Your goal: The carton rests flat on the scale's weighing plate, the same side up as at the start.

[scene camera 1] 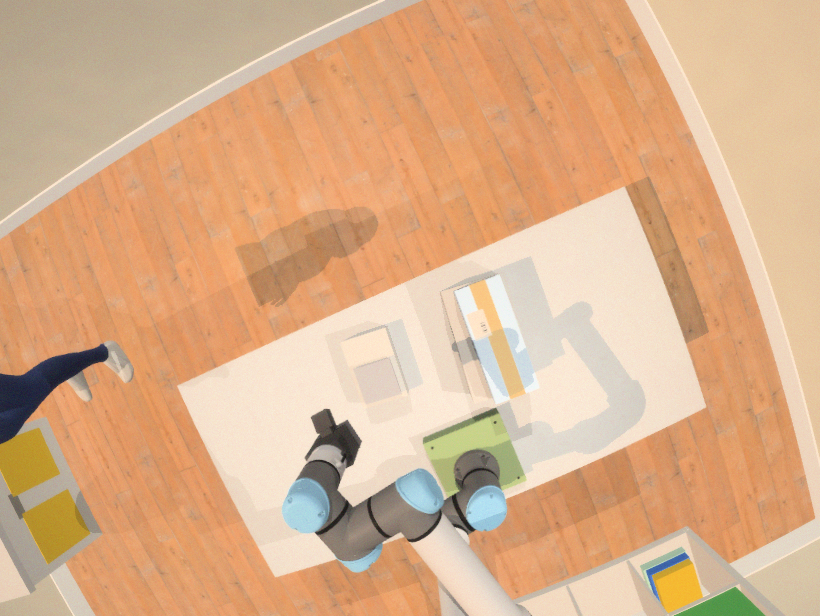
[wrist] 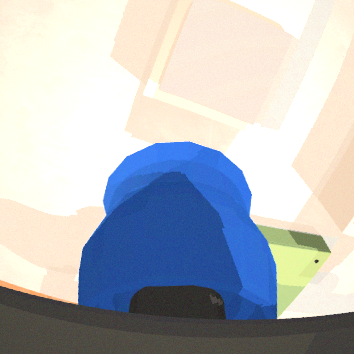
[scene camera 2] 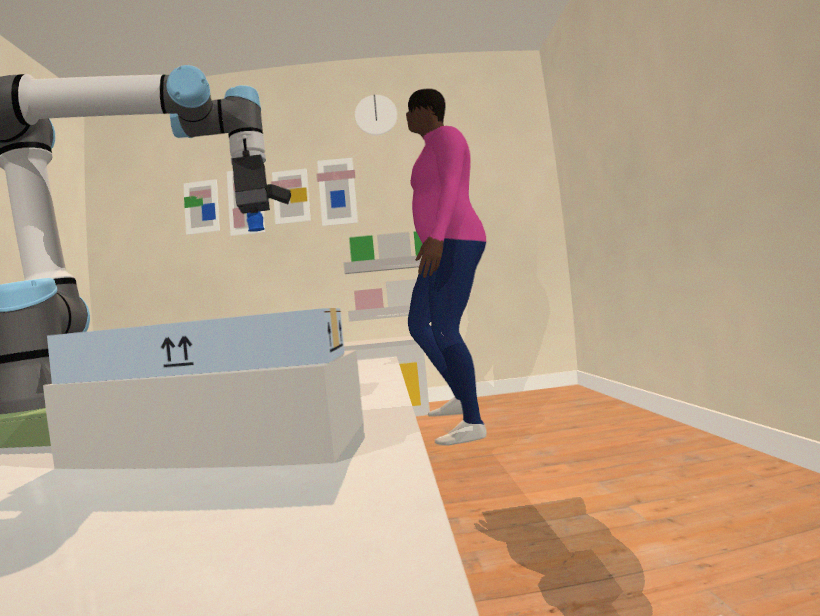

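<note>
The carton is long and pale blue-white, with an orange tape strip and a label on top; its up arrows point up. It sits level on or in a long pale block. A small cream unit with a greyish square plate, apparently the scale, lies to the carton's left in scene camera 1; the plate bears no carton. My gripper, a blue suction cup, points down, open and empty, high above the table and apart from both. In scene camera 1 the cup is hidden under its black mount.
The arm's base stands on a green plate beside the carton's block. A person stands on the floor beyond the table. Cabinets stand at the lower left and lower right in scene camera 1.
</note>
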